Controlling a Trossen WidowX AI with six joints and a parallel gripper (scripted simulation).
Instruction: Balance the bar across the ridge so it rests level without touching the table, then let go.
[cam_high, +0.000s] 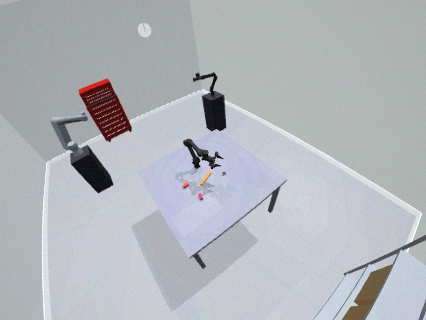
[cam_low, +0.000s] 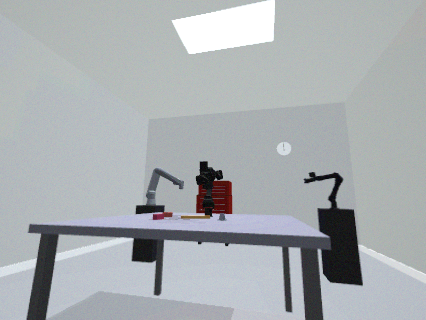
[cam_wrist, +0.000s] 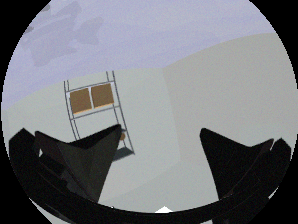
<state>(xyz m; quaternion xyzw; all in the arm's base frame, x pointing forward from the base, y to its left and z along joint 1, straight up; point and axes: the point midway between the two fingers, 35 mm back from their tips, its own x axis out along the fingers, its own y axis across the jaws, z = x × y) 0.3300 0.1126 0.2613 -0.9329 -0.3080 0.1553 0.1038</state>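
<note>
Now: gripper tip 250 mm above the orange bar, 160 mm to the left of it and 130 mm past it.
</note>
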